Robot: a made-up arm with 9 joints.
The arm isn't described. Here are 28 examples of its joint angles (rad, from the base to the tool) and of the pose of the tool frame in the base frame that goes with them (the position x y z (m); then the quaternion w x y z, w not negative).
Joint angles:
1: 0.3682 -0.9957 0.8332 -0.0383 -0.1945 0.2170 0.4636 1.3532 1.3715
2: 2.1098 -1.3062 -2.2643 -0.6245 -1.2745 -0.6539 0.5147 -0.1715 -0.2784
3: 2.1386 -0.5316 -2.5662 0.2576 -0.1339 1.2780 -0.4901 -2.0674 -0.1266
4: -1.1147 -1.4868 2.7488 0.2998 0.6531 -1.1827 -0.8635 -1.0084 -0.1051
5: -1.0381 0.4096 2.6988 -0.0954 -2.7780 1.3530 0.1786 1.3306 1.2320
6: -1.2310 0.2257 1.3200 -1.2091 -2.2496 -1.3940 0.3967 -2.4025 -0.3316
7: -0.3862 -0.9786 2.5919 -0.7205 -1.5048 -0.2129 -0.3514 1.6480 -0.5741
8: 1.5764 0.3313 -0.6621 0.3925 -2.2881 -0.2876 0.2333 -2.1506 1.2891
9: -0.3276 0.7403 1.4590 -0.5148 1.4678 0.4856 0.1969 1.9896 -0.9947
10: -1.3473 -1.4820 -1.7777 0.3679 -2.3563 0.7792 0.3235 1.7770 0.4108
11: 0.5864 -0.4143 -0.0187 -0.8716 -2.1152 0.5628 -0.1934 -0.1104 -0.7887
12: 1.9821 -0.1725 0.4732 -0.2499 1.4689 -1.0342 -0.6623 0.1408 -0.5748
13: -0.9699 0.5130 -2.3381 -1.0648 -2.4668 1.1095 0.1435 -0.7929 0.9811
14: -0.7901 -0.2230 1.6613 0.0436 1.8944 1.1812 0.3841 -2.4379 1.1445
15: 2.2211 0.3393 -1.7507 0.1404 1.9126 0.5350 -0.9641 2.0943 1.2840
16: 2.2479 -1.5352 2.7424 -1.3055 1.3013 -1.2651 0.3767 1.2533 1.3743
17: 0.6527 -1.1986 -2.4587 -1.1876 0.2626 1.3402 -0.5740 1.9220 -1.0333
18: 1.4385 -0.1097 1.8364 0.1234 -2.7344 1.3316 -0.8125 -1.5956 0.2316
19: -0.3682 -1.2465 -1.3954 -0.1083 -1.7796 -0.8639 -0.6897 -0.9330 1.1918
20: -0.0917 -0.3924 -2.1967 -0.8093 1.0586 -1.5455 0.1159 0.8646 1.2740
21: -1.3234 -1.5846 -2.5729 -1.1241 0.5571 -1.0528 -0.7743 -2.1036 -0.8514
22: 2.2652 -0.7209 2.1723 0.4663 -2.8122 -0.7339 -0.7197 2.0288 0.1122
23: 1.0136 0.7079 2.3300 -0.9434 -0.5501 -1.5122 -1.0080 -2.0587 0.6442
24: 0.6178 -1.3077 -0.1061 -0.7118 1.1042 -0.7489 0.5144 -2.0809 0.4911
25: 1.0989 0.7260 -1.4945 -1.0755 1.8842 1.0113 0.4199 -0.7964 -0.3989
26: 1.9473 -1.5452 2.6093 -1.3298 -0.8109 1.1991 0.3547 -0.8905 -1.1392
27: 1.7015 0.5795 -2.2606 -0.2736 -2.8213 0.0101 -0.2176 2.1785 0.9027
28: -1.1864 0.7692 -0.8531 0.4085 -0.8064 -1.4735 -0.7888 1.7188 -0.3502
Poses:
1: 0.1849 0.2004 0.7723 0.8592 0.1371 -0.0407 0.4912
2: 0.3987 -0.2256 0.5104 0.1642 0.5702 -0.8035 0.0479
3: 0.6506 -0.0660 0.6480 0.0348 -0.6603 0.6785 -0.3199
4: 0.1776 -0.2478 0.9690 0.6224 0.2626 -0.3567 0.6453
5: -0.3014 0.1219 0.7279 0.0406 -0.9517 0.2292 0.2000
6: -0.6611 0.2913 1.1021 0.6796 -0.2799 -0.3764 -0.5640
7: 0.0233 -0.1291 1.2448 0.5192 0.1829 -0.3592 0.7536
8: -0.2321 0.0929 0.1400 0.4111 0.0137 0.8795 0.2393
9: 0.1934 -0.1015 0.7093 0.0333 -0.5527 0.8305 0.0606
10: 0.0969 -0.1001 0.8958 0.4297 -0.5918 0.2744 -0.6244
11: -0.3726 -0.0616 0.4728 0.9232 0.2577 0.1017 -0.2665
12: -0.1849 -0.0716 0.1381 0.5380 0.2832 -0.7331 -0.3047
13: -0.7347 0.0294 0.6188 0.5891 -0.0286 -0.3437 -0.7308
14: 0.1730 -0.1783 1.3032 0.9887 0.1242 0.0025 0.0835
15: 0.1097 0.1064 0.6874 0.4082 0.7168 0.5326 0.1893
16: -0.0133 -0.1043 0.3597 0.3026 0.1740 0.9071 0.2353
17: -0.0700 -0.5155 0.8493 0.8575 0.3868 0.3261 -0.0940
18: 0.4848 0.2354 0.1421 0.2917 0.1011 0.6649 0.6802
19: -0.2004 0.3601 0.6307 0.1682 0.1652 0.1516 0.9599
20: -0.2034 -0.2175 0.6064 0.7953 0.4756 -0.2740 -0.2573
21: -0.2563 0.2708 0.4503 0.0865 -0.9162 0.0472 -0.3885
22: 0.1430 0.1621 0.1448 0.1111 0.9915 0.0669 0.0081
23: 0.4096 0.4891 0.7703 0.4329 -0.3731 0.3419 0.7460
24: 0.1957 0.0476 1.0734 0.6518 -0.4298 0.4055 -0.4753
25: -0.6077 0.0551 1.1168 0.7591 -0.6079 -0.2306 0.0325
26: -0.2332 -0.0432 0.1958 0.8306 0.5097 -0.2103 -0.0779
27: -0.1093 -0.1021 0.9435 0.7731 0.4497 -0.4433 -0.0595
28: -0.0405 0.3770 0.8312 0.2625 -0.2376 -0.2965 -0.8870
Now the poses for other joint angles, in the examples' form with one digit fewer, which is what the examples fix.
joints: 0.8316 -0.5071 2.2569 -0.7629 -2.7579 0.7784 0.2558 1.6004 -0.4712
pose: 0.009 -0.153 0.698 0.719 0.608 -0.046 -0.335
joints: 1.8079 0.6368 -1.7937 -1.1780 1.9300 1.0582 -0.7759 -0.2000 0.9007
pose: -0.466 -0.015 0.953 0.467 -0.393 -0.768 -0.194
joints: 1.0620 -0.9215 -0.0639 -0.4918 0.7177 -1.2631 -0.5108 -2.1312 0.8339
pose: 0.094 0.208 1.063 0.670 -0.587 0.134 -0.434
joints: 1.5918 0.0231 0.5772 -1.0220 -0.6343 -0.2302 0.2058 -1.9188 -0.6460
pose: -0.577 0.333 0.629 0.638 0.265 -0.091 -0.717
